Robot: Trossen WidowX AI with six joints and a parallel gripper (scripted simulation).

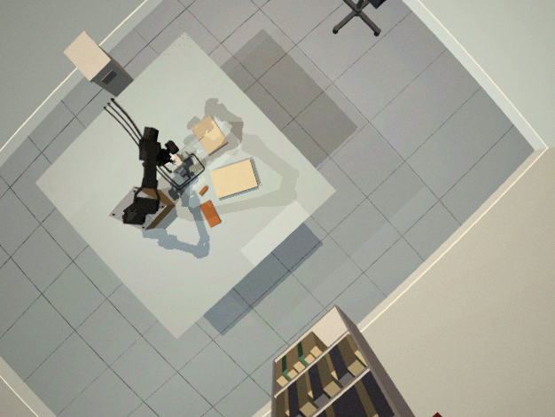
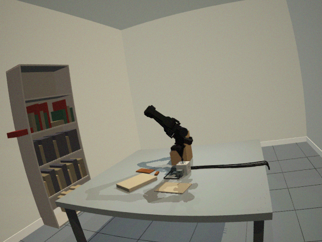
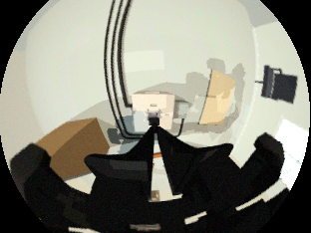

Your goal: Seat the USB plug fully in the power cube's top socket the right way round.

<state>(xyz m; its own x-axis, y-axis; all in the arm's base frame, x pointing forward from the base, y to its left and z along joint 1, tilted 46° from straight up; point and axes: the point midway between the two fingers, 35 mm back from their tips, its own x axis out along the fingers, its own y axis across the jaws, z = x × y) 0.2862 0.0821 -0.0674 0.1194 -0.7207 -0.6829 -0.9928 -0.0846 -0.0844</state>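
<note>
My gripper tip is 2 cm above the dark USB plug. Round my gripper tip: small orange block (21 cm to the right, 12 cm below, 2 cm ahead); thin tan sheet (24 cm ahead, 12 cm below, 2 cm to the left); thick tan board (27 cm to the right, 20 cm ahead, 11 cm below).
</note>
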